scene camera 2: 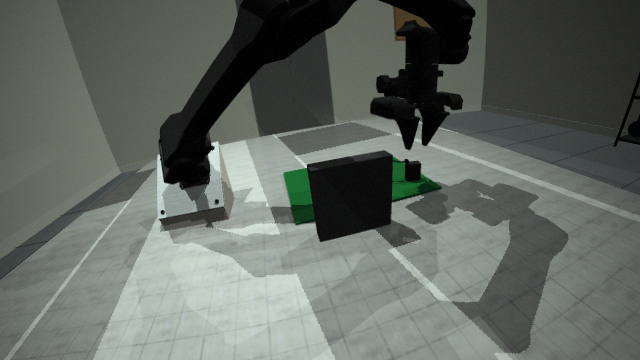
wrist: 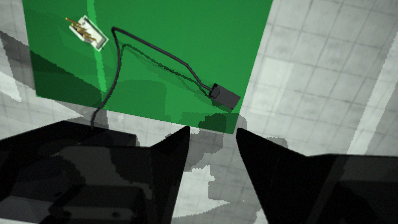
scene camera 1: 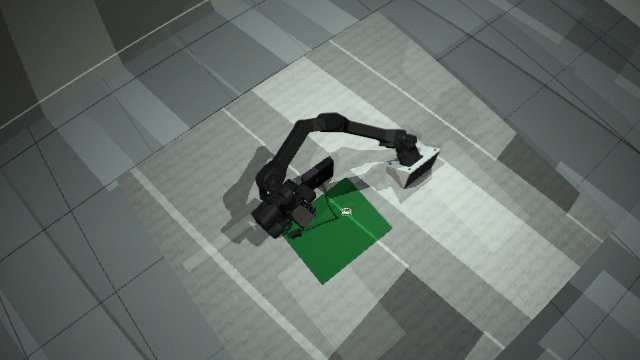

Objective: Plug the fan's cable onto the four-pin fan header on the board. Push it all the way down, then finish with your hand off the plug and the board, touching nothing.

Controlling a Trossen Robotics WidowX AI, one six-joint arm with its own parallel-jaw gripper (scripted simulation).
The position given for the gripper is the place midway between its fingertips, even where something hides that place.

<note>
In view: the gripper (scene camera 2: 416, 147), a black fan (scene camera 2: 353, 194) and a green board (scene camera 1: 326, 249).
The gripper is seen too in the wrist view (wrist: 213, 131) and in scene camera 1 (scene camera 1: 292, 219). The green board also shows in scene camera 2 (scene camera 2: 297, 181) and in the wrist view (wrist: 221, 49).
</note>
